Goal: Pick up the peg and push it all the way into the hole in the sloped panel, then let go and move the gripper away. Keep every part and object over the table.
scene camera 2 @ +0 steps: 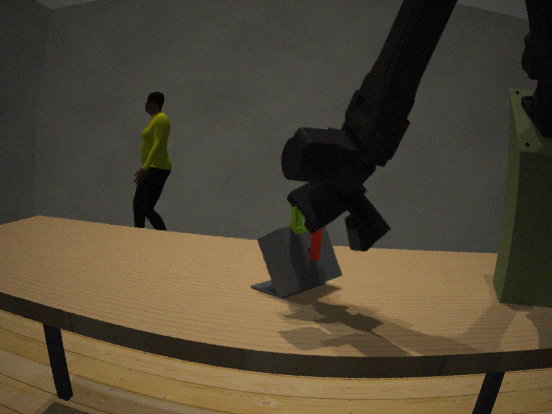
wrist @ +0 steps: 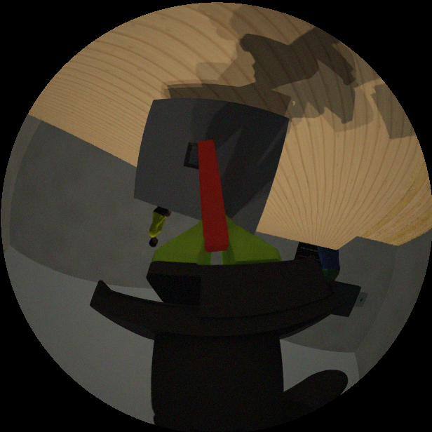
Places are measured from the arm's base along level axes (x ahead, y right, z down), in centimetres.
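Pixels of known places: gripper, fingertip midpoint: [scene camera 2: 294, 229]; arm's base, origin of the base link: [scene camera 2: 547, 117].
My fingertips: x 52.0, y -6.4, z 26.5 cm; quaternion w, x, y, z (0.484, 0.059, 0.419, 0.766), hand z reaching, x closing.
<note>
For each thing: its top centre in the pictures, then the offset to it from my fingertips. Level surfaces: height alone.
- red peg, middle of its top: [scene camera 2: 318, 218] dz -2.5, dx -3.9, dy -1.6 cm
- grey sloped panel, middle of its top: [scene camera 2: 302, 224] dz -0.5, dx -0.9, dy +2.8 cm
- wooden table, its level: dz +11.6 cm
A red peg [scene camera 2: 316, 245] [wrist: 213, 197] is a long square bar, held at one end by my gripper [wrist: 215, 218], whose green fingers are shut on it. The grey sloped panel [scene camera 2: 277, 257] [wrist: 167, 122] stands on the table below the fingers. Its square hole [wrist: 191, 155] shows in the wrist view just left of the peg's far end, and the peg's end covers the hole's right part. The peg looks outside the hole; whether its tip touches the panel I cannot tell. The hole does not show in the scene view.
The wooden table [scene camera 2: 150, 280] [wrist: 100, 70] carries the panel and dark arm shadows. A green pedestal [scene camera 2: 530, 225] stands at the right. A person in a yellow top [scene camera 2: 157, 145] [wrist: 157, 225] stands beyond the table. The table's front edge [scene camera 2: 250, 355] runs along the bottom.
</note>
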